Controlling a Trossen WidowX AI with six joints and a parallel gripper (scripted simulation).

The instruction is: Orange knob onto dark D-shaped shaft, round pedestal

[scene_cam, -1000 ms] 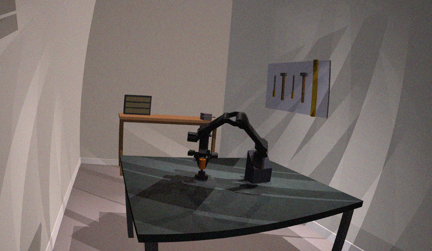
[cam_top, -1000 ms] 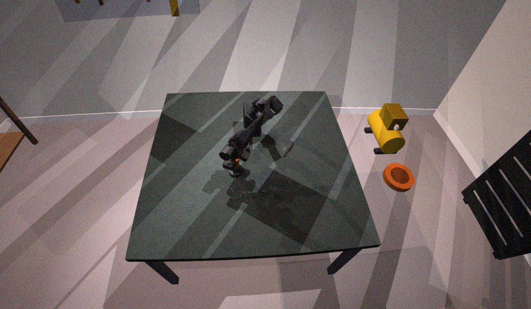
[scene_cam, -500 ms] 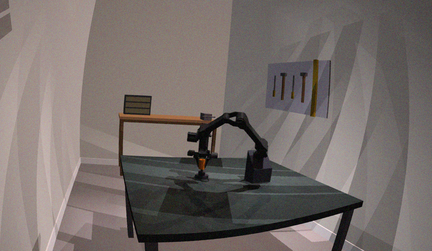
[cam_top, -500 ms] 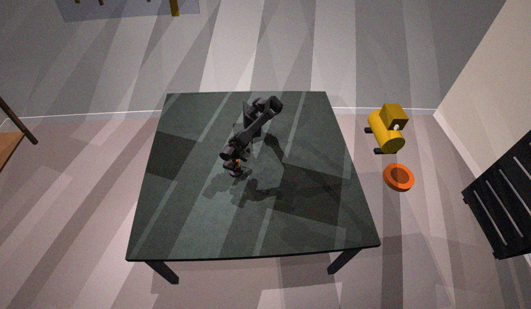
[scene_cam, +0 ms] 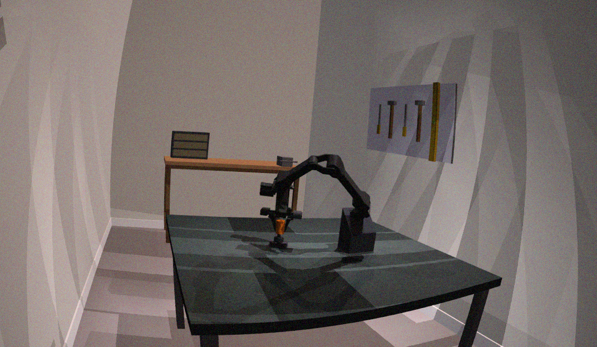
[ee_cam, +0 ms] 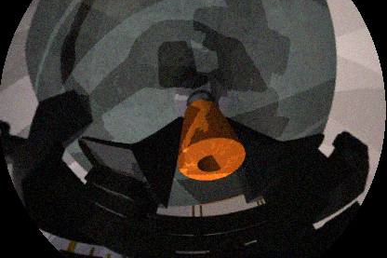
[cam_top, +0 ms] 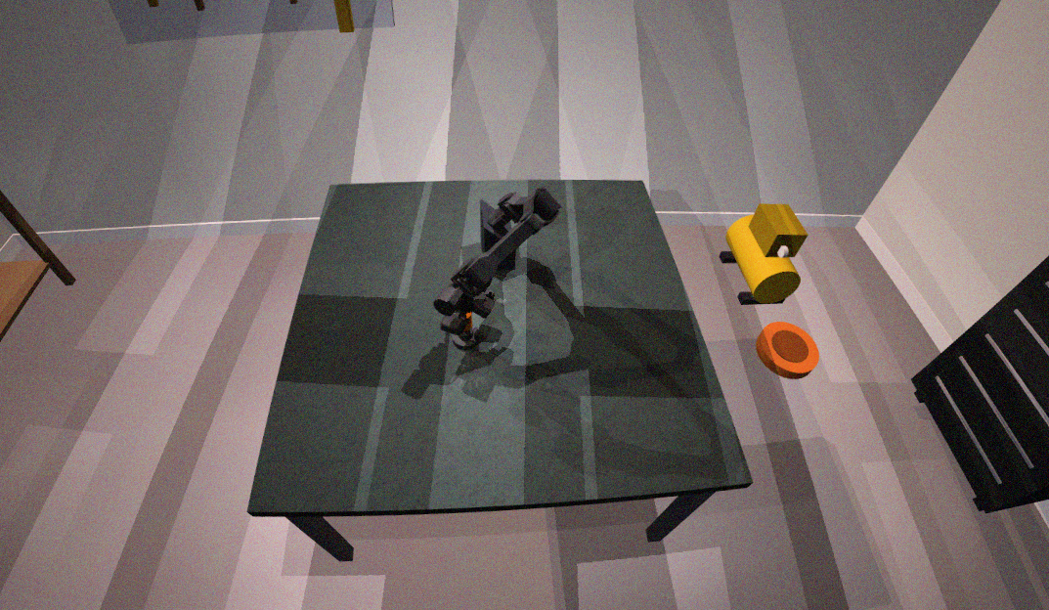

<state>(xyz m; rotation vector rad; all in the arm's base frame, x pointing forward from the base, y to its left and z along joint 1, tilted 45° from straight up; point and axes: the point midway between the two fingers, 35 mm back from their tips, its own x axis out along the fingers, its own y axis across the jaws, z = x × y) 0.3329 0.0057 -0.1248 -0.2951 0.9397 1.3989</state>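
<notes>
The orange knob lies 2 cm above my gripper tip. Round my gripper tip: round pedestal 4 cm below.
</notes>
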